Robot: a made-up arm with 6 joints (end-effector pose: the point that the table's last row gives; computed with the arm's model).
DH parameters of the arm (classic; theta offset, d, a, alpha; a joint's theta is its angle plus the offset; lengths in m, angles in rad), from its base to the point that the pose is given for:
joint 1: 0 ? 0 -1.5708
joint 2: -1.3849 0 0.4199 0
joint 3: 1.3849 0 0.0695 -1.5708
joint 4: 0 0.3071 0 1.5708
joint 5: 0 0 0.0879 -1.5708
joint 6: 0 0.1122 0 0
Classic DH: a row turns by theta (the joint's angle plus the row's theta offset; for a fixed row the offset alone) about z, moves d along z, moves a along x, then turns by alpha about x.
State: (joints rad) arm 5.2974 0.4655 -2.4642 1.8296 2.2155 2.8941
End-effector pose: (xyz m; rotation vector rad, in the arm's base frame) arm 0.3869 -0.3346 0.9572 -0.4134 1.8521 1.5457
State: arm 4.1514 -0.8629 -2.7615 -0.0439 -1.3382 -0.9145
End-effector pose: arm 0.2996 0.4661 0.8524 -1.4816 1.0581 0.0214
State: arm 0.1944 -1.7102 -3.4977 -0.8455 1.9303 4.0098
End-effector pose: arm -0.7036 -0.2422 0.2696 0.7398 -0.4055 1.3545
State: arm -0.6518 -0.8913 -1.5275 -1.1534 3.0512 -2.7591
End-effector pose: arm -0.1815 0.0262 0.8902 -2.2152 -1.1886 0.4774
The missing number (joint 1, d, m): 0.3983
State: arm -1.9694 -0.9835 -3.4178 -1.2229 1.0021 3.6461
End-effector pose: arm 0.2453 0.6967 0.7759 0.1759 -1.3043 -1.7999
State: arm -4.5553 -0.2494 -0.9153 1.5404 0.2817 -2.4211
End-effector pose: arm -0.0108 0.4084 0.7091 -0.3766 -2.1463 -1.1643
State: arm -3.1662 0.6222 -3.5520 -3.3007 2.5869 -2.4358
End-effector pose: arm -0.1612 -0.0172 0.9830 1.0418 2.1583 0.2886
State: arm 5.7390 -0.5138 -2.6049 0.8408 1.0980 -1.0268
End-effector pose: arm -0.1094 0.1183 1.2328 1.1188 0.8469 2.1104
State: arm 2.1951 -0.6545 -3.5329 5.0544 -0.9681 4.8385
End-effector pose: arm 0.1873 -0.4893 0.8210 0.4911 -1.6983 1.5796
